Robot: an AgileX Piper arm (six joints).
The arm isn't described. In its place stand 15 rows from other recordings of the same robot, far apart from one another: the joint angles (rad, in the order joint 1, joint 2, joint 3, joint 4, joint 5, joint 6), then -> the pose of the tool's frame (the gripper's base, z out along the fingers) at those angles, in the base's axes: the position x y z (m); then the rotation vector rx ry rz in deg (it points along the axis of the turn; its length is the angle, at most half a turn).
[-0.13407, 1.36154, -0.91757, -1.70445, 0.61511, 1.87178] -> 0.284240 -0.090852 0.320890 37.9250 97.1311 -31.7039
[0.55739, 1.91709, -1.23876, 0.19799, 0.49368, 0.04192] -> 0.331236 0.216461 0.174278 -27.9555 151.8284 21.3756
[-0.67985, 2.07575, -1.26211, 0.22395, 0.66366, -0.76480] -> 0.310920 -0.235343 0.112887 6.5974 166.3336 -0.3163
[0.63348, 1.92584, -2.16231, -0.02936, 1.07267, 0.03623] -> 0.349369 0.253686 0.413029 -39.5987 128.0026 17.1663
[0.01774, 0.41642, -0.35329, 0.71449, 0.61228, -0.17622] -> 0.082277 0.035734 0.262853 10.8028 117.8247 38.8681
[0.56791, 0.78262, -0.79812, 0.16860, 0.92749, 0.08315] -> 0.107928 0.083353 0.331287 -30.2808 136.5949 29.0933
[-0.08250, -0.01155, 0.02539, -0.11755, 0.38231, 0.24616] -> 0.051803 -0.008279 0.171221 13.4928 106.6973 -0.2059
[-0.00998, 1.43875, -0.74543, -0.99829, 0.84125, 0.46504] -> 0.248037 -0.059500 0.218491 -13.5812 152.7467 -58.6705
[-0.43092, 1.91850, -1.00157, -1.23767, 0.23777, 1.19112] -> 0.330039 -0.174024 0.135217 33.5297 139.8242 -27.2130
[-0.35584, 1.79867, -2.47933, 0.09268, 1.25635, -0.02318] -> 0.327707 -0.113252 0.536926 18.1100 116.5358 -7.2453
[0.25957, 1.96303, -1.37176, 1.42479, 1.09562, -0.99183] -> 0.370481 0.181218 0.236918 -31.1357 127.3247 87.0656
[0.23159, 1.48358, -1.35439, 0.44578, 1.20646, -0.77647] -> 0.278223 0.103277 0.341121 -67.8780 137.7881 26.5237
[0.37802, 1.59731, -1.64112, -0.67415, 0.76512, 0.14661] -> 0.352197 0.097530 0.418589 -28.6323 114.5355 -26.5461
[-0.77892, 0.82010, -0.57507, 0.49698, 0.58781, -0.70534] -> 0.126855 -0.091415 0.282429 23.6803 126.3637 -15.7671
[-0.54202, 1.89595, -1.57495, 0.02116, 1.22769, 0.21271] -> 0.331404 -0.197448 0.251124 64.4645 161.2208 0.1829
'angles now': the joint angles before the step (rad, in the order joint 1, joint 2, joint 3, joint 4, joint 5, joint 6). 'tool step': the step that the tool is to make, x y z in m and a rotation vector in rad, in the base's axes. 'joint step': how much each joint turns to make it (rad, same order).
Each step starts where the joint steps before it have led.
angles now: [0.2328 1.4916 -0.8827 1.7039 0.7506 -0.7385]
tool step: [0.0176 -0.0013 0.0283 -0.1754 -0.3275 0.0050]
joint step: [0.0014 0.0015 -0.1070 -0.0042 -0.0850 -0.2854]
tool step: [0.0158 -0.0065 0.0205 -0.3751 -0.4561 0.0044]
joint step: [0.0002 0.0024 -0.0796 0.0025 -0.1346 -0.5330]
